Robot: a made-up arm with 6 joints. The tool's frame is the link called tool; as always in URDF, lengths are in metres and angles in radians. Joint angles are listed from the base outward. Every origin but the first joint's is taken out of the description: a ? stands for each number. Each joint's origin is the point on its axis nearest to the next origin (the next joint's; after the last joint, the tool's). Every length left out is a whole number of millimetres.
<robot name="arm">
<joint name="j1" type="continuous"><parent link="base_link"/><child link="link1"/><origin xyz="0.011 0.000 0.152"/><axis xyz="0 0 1"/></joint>
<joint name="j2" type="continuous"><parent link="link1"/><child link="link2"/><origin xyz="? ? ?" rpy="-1.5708 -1.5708 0.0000"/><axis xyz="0 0 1"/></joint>
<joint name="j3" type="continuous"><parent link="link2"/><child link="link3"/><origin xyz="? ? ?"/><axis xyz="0 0 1"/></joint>
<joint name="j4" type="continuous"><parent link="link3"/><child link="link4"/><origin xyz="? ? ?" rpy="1.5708 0.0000 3.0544"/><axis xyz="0 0 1"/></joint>
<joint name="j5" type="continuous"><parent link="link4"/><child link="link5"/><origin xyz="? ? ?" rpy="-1.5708 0.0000 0.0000"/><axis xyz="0 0 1"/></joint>
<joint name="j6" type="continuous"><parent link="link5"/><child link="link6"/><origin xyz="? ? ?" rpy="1.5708 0.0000 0.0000"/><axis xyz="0 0 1"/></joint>
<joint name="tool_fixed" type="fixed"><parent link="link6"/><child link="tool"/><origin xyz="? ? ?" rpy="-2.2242 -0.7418 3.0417"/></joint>
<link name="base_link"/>
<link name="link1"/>
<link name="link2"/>
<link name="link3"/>
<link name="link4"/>
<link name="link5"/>
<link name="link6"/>
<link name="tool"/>
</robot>
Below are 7 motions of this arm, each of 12 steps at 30 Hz.
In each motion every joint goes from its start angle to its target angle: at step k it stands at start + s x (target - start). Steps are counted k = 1, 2, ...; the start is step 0. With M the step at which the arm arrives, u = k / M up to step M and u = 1 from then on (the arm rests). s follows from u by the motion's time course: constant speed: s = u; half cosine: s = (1 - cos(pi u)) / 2; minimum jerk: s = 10 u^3 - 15 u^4 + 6 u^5.
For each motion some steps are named. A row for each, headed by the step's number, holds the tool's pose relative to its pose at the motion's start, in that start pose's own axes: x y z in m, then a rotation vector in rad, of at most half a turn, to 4 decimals.
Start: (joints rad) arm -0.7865 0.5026 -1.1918 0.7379 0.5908 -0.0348
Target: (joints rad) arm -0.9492 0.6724 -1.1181 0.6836 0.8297 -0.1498
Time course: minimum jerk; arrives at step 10
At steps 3, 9, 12:
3: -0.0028 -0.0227 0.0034 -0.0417 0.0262 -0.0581
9: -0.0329 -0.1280 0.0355 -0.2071 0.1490 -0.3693
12: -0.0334 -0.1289 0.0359 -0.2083 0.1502 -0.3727

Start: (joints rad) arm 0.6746 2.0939 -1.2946 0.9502 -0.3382 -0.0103
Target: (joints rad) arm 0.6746 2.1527 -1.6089 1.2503 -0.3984 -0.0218
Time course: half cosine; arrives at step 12
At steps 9, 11, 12:
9: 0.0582 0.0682 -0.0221 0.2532 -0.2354 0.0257
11: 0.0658 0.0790 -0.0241 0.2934 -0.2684 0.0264
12: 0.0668 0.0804 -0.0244 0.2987 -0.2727 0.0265

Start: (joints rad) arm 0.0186 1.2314 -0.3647 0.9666 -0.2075 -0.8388
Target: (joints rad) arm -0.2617 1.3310 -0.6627 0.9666 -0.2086 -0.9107
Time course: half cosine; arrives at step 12
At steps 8, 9, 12:
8: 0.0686 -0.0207 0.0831 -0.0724 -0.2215 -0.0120
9: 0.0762 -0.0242 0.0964 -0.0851 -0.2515 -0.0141
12: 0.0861 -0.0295 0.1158 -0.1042 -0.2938 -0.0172

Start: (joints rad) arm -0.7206 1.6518 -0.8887 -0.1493 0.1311 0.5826
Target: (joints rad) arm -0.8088 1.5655 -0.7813 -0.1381 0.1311 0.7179
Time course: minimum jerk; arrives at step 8
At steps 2, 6, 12:
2: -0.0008 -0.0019 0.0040 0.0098 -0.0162 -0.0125
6: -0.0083 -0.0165 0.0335 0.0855 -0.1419 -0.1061
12: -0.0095 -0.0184 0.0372 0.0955 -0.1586 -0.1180

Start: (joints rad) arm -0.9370 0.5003 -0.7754 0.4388 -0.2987 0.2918
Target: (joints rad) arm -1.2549 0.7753 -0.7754 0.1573 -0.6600 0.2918
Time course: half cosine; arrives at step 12
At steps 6, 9, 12:
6: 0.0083 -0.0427 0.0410 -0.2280 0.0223 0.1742
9: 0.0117 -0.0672 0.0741 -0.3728 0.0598 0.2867
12: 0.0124 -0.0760 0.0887 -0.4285 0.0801 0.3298

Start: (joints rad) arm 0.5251 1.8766 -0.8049 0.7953 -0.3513 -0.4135
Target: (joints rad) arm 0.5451 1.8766 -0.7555 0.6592 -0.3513 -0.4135
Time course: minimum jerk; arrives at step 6
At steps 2, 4, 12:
2: -0.0045 -0.0012 -0.0022 -0.0147 0.0269 0.0142
4: -0.0171 -0.0046 -0.0078 -0.0543 0.1017 0.0540
12: -0.0218 -0.0058 -0.0098 -0.0681 0.1290 0.0685

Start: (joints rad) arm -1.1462 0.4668 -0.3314 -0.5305 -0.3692 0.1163
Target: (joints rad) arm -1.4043 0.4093 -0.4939 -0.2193 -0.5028 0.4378
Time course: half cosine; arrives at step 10
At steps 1, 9, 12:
1: 0.0013 -0.0011 0.0030 0.0006 -0.0158 -0.0058
9: 0.0386 -0.0257 0.1298 0.0271 -0.6331 -0.1035
12: 0.0392 -0.0257 0.1332 0.0280 -0.6487 -0.1026

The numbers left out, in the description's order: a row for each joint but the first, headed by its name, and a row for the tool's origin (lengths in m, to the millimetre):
j2: 0.027 0.010 0.000
j3: 0.044 -0.188 0.000
j4: 0.039 0.326 0.000
j5: 0.029 -0.003 0.000
j6: -0.019 -0.123 0.000
tool: 0.002 0.022 0.000

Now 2 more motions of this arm.
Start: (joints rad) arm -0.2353 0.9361 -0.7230 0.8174 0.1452 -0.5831
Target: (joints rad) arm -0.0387 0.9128 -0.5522 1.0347 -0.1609 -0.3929
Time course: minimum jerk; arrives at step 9
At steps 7, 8, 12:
7: -0.0362 0.0057 -0.0426 0.2065 -0.2455 -0.1269
8: -0.0394 0.0058 -0.0450 0.2183 -0.2625 -0.1377
12: -0.0400 0.0058 -0.0454 0.2204 -0.2655 -0.1396

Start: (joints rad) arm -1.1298 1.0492 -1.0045 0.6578 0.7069 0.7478
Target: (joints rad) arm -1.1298 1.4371 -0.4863 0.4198 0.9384 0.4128
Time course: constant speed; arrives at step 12
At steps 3, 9, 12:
3: 0.0177 -0.0915 0.0441 -0.2107 -0.0402 -0.1809
9: -0.0188 -0.2490 0.1535 -0.5819 -0.0459 -0.6071
12: -0.0684 -0.3046 0.2106 -0.7318 -0.0146 -0.8494

